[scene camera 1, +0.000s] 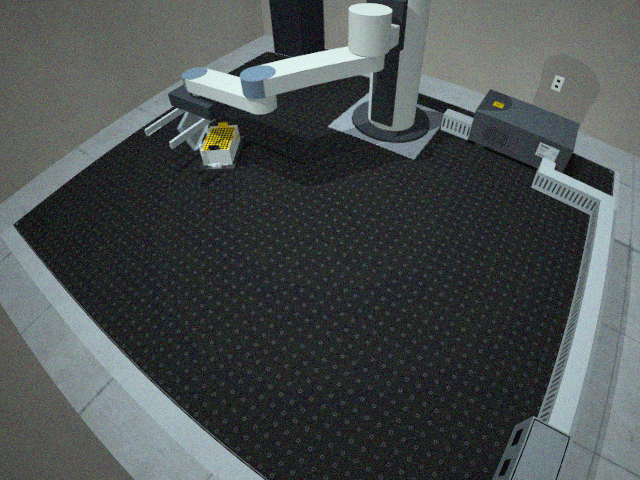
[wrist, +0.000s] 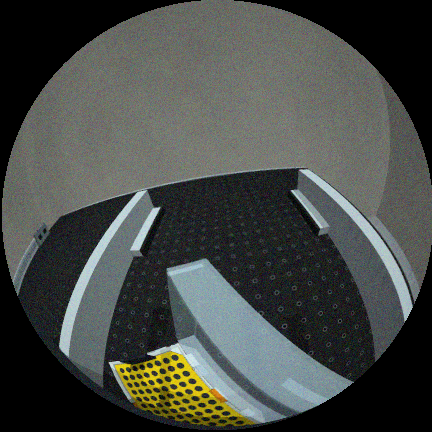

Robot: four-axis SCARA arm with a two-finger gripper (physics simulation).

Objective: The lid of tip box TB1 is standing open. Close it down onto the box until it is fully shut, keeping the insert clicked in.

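Seen in the pictures: gripper, fingertip midpoint: (scene camera 1: pixel 158 139) (wrist: pixel 223 189); arm's base, origin of the base link: (scene camera 1: pixel 390 123).
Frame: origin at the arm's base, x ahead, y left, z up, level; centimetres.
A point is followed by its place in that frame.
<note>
Tip box TB1 (scene camera 1: pixel 219 157) @(z 4.8, x 46.7, y -29.3 cm) is a white box at the back left of the dark mat. Its yellow perforated insert (scene camera 1: pixel 221 136) @(z 6.9, x 41.1, y -33.6 cm) (wrist: pixel 167 390) @(z 7.0, x 44.1, y -32.8 cm) sits in the top and looks level with the rim. The pale translucent lid (scene camera 1: pixel 194 140) @(z 8.8, x 48.0, y -37.2 cm) (wrist: pixel 240 320) stands open on the box's left side in the scene view, partly hidden behind a finger. My gripper (scene camera 1: pixel 161 138) @(z 15.4, x 57.7, y -38.7 cm) (wrist: pixel 223 189) @(z 15.4, x 57.7, y -38.7 cm) is open and empty, its two long fingers apart. It is close above and beside the lid; whether it touches the lid cannot be told. The wrist view cuts off the near part of the box.
The arm's column stands on a pale base plate (scene camera 1: pixel 347 125) @(z 1.3, x 10.8, y -9.8 cm) at the back. A dark grey machine (scene camera 1: pixel 524 126) @(z 12.7, x -5.3, y 39.7 cm) stands at the back right beside white slotted barriers (scene camera 1: pixel 564 192) @(z 4.5, x 5.0, y 57.0 cm) (scene camera 1: pixel 455 124) @(z 5.2, x -4.4, y 19.9 cm). A grey case (scene camera 1: pixel 542 449) @(z 8.8, x 73.4, y 66.4 cm) is at the bottom right. A pale border surrounds the dark mat (scene camera 1: pixel 310 310) @(z 1.3, x 69.1, y 18.0 cm).
</note>
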